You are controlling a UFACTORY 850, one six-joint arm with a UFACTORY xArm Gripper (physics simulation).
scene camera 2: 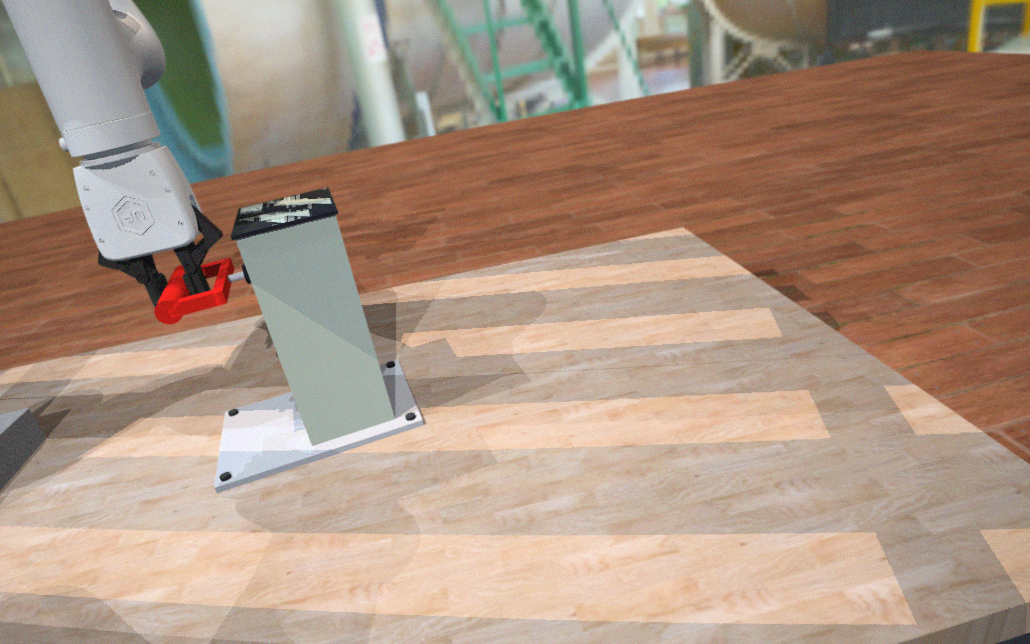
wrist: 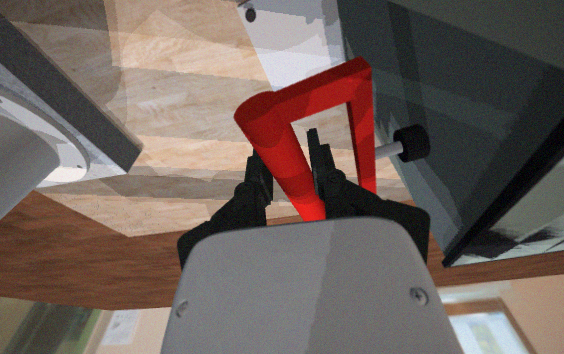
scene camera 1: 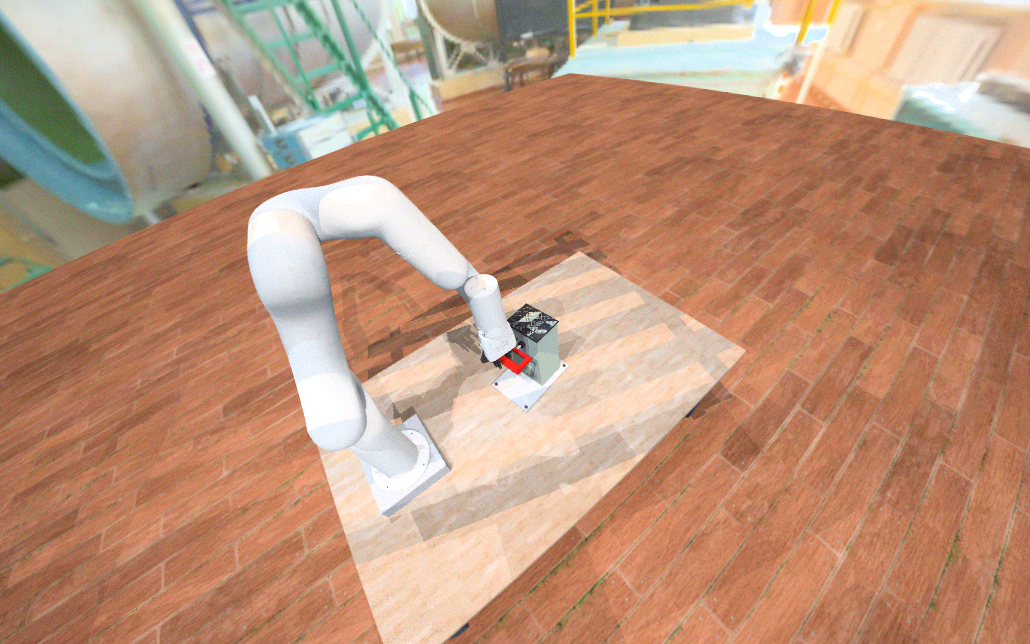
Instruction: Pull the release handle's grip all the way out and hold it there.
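The red release handle (scene camera 1: 517,369) (scene camera 2: 205,302) (wrist: 330,95) is a rectangular loop with a thick round grip bar (scene camera 2: 173,296) (wrist: 265,122) on the side away from the box. A short stretch of pale rod (scene camera 2: 237,276) (wrist: 389,150) shows between the loop and the black collar (wrist: 414,143) on the grey-green box (scene camera 1: 546,358) (scene camera 2: 319,334) (wrist: 450,100). My gripper (scene camera 1: 498,359) (scene camera 2: 179,294) (wrist: 288,147) is shut on the grip bar, one black finger inside the loop and the other on the outer side. The far end of the bar is hidden behind the gripper body in the wrist view.
The box has a dark top (scene camera 1: 534,322) (scene camera 2: 284,214) and stands on a bolted white plate (scene camera 1: 522,398) (scene camera 2: 254,451) (wrist: 295,45). The plate lies on a pale wooden board (scene camera 1: 607,425) (scene camera 2: 607,486). The arm's base (scene camera 1: 410,478) (wrist: 75,95) stands near the board's left edge.
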